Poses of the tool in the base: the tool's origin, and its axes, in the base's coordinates. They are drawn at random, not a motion.
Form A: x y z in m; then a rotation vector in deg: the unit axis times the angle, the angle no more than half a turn.
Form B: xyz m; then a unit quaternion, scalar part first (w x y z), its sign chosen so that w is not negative. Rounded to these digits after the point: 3 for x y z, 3 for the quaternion.
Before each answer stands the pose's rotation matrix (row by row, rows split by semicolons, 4 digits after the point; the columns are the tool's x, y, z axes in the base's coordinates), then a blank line. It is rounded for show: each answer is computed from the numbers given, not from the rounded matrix.
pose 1, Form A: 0.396 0.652 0.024 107.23 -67.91 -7.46
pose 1, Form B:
0.5369 -0.6757 -0.5051; -0.7692 -0.1463 -0.6220; 0.3464 0.7225 -0.5983

0.396 0.652 0.024 0.445 0.755 -0.478 -0.053
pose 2, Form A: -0.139 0.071 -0.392 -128.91 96.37 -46.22
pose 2, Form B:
0.1950 -0.8155 0.5449; -0.9354 -0.3216 -0.1467; 0.2949 -0.4811 -0.8256

-0.139 0.071 -0.392 0.109 -0.765 0.572 -0.274
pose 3, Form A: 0.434 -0.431 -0.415 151.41 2.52 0.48
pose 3, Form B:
0.9995 0.0297 0.0139; 0.0328 -0.8777 -0.4780; -0.0020 0.4782 -0.8782

0.434 -0.431 -0.415 0.247 0.969 0.016 0.003
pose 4, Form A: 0.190 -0.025 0.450 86.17 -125.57 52.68
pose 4, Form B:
-0.3898 -0.9166 0.0884; -0.7054 0.2355 -0.6686; 0.5920 -0.3230 -0.7383

0.190 -0.025 0.450 0.164 0.528 -0.769 0.322
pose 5, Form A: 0.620 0.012 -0.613 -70.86 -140.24 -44.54
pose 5, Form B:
-0.5893 0.8078 -0.0148; 0.6512 0.4858 0.5831; 0.4782 0.3340 -0.8123

0.620 0.012 -0.613 0.145 -0.429 -0.850 -0.270
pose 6, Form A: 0.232 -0.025 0.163 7.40 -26.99 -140.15
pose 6, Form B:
-0.7929 0.5737 -0.2052; -0.6089 -0.7336 0.3017; 0.0226 0.3642 0.9311

0.232 -0.025 0.163 0.318 0.049 -0.179 -0.930
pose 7, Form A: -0.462 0.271 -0.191 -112.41 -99.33 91.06
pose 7, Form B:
-0.1775 0.6832 -0.7083; 0.7649 -0.3571 -0.5361; -0.6192 -0.6370 -0.4592

-0.462 0.271 -0.191 0.039 -0.640 -0.566 0.519
